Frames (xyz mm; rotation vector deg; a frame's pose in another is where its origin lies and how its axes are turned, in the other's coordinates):
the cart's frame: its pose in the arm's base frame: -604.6 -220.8 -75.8 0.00 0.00 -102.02
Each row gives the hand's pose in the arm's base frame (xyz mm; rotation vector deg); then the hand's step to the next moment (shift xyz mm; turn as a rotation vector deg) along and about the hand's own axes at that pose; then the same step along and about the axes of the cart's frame.
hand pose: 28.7 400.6 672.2 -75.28 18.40 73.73
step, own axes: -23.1 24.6 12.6 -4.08 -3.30 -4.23
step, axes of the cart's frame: 14.3 -31.6 9.5 3.94 4.14 3.58
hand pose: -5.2 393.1 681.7 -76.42 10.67 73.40
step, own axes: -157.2 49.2 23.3 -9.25 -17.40 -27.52
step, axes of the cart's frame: 105.4 -88.9 93.0 16.35 28.48 8.22
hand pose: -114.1 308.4 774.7 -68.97 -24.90 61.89
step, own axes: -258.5 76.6 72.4 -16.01 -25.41 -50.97
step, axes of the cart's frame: 222.6 -167.0 22.4 30.05 50.20 8.80
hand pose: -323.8 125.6 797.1 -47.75 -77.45 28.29
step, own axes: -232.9 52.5 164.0 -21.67 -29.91 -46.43
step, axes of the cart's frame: 139.0 -168.7 -190.0 37.16 45.45 8.60
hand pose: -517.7 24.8 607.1 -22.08 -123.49 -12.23
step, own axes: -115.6 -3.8 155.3 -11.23 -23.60 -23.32
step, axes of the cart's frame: -7.0 -60.6 -183.8 27.17 21.75 3.95
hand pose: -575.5 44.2 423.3 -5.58 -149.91 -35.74
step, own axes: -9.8 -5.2 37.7 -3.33 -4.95 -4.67
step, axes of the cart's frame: -10.6 -9.8 -36.5 5.41 5.30 0.23
